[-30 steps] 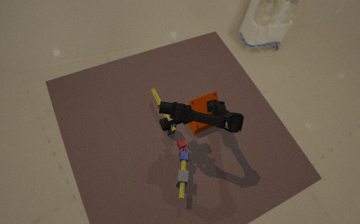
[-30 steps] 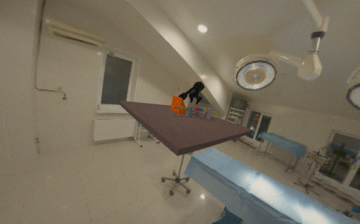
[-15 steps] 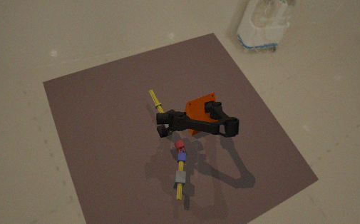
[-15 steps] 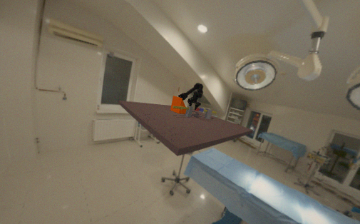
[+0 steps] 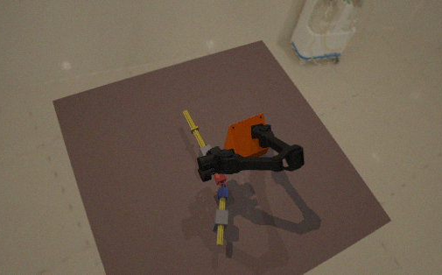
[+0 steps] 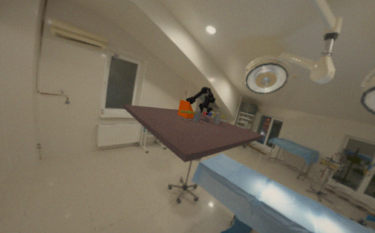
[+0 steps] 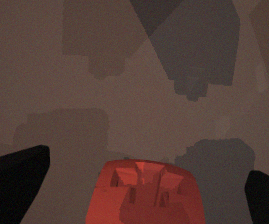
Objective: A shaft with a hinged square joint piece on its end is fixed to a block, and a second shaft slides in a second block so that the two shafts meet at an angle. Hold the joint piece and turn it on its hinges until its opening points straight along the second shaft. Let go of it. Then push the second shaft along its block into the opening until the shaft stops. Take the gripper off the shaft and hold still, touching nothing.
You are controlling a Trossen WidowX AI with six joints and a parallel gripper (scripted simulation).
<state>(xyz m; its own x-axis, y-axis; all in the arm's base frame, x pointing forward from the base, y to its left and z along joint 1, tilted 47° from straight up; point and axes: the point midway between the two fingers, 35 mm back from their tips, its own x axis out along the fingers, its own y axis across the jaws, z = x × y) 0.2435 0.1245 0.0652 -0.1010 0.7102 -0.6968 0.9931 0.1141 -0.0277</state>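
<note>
The red square joint piece is 3 cm to the left of my gripper tip and 1 cm above it.
</note>
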